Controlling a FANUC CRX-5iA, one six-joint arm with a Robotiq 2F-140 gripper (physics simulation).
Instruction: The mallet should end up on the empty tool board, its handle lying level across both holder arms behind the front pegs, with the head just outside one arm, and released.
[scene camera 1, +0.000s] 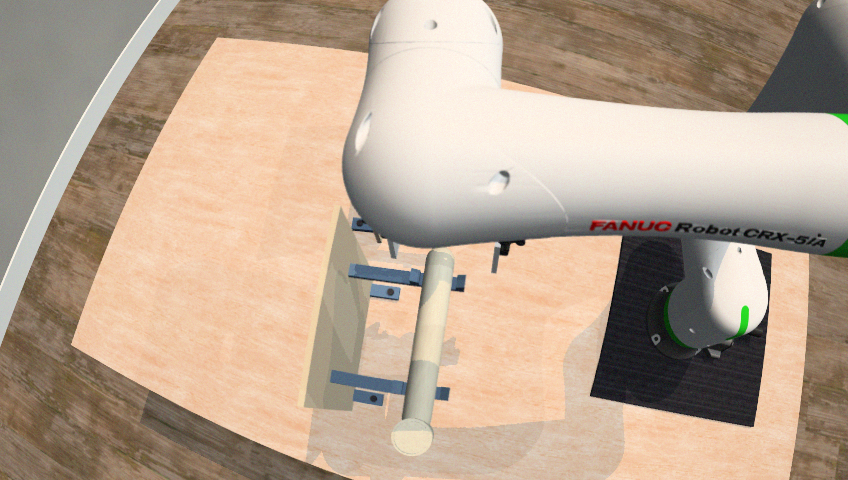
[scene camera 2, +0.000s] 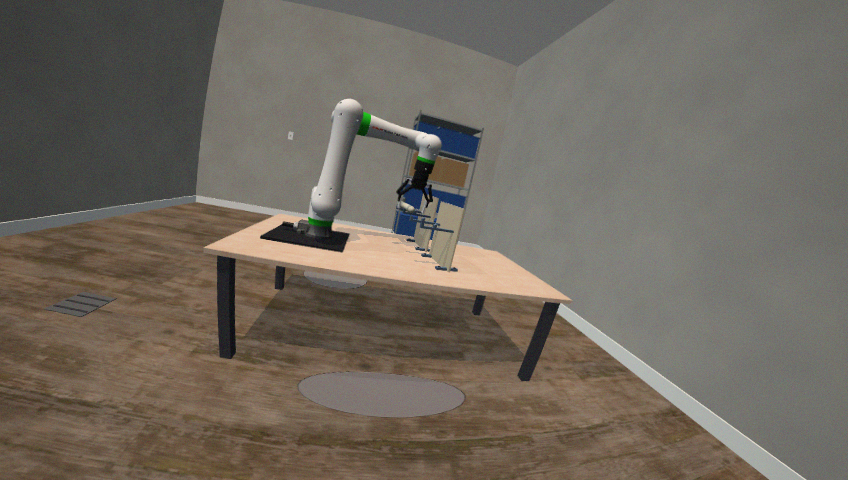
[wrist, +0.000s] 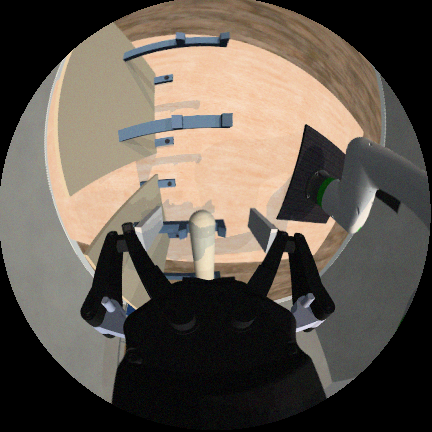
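Seen in the pictures: gripper, fingertip midpoint: (scene camera 1: 445, 256) (scene camera 2: 410, 210) (wrist: 205, 216); arm's base, link origin: (scene camera 1: 678, 321) (scene camera 2: 318, 235) (wrist: 316, 185).
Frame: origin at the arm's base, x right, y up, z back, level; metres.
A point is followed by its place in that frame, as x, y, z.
The pale mallet (scene camera 1: 429, 333) @(-0.170, 0.227, -0.438) (scene camera 2: 407, 206) @(-0.099, 0.219, -0.435) (wrist: 202, 245) @(-0.095, 0.228, -0.451) lies across the blue arms of one upright board (scene camera 1: 336, 327) @(-0.197, 0.201, -0.561); its round head is outside the arm at the lower end of scene camera 1's view. My gripper (scene camera 1: 443, 252) @(-0.060, 0.204, -0.450) (scene camera 2: 414, 201) @(-0.060, 0.204, -0.450) (wrist: 205, 216) @(-0.060, 0.204, -0.450) is open and empty, pointing down. In the wrist view its pads stand apart on either side of the handle's free end; their exact height over it is unclear. The empty tool board (scene camera 2: 450, 237) @(0.190, 0.142, -0.623) (wrist: 100, 110) @(0.082, 0.219, -0.603) stands upright with two bare, pegged holder arms (wrist: 200, 122) @(0.066, 0.178, -0.475). My arm hides it in scene camera 1.
My base stands on a black mat (scene camera 1: 612, 368) @(-0.116, -0.002, -0.118) (scene camera 2: 279, 237) @(0.176, 0.003, 0.145) (wrist: 295, 200) @(-0.083, -0.002, -0.091) on the wooden table (scene camera 1: 178, 208) @(-0.055, -0.009, -1.053) (scene camera 2: 511, 273) @(0.106, -0.009, -1.045). Small blue feet (scene camera 1: 383, 292) (wrist: 164, 141) support the boards. A shelf rack (scene camera 2: 479, 148) stands behind the table. My white forearm (scene camera 1: 595, 166) @(-0.115, 0.623, -0.342) spans above the table.
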